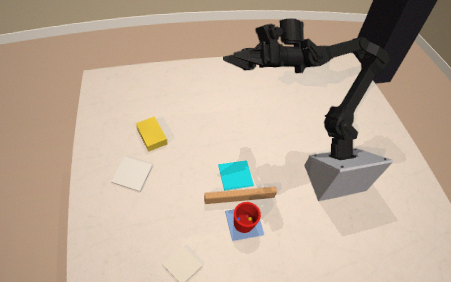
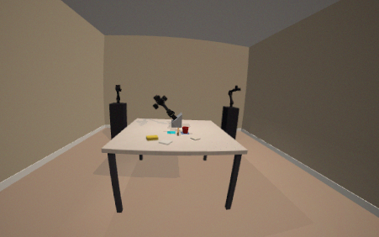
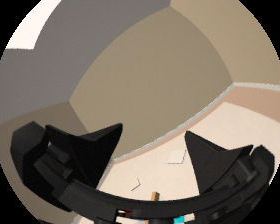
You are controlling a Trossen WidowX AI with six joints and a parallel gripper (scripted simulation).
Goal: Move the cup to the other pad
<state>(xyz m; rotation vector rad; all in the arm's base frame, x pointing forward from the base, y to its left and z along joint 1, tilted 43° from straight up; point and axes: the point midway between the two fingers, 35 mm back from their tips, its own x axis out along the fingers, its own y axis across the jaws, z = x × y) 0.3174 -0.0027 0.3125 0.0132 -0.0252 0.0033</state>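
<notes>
My gripper tip is now 320 mm above the cup, 300 mm to the right of it and 10 mm short of it. The rest, counted from my gripper tip: cyan tile 370 mm below, 140 mm to the left, 20 mm behind; then yellow block 340 mm below, 220 mm ahead, 70 mm to the right.
</notes>
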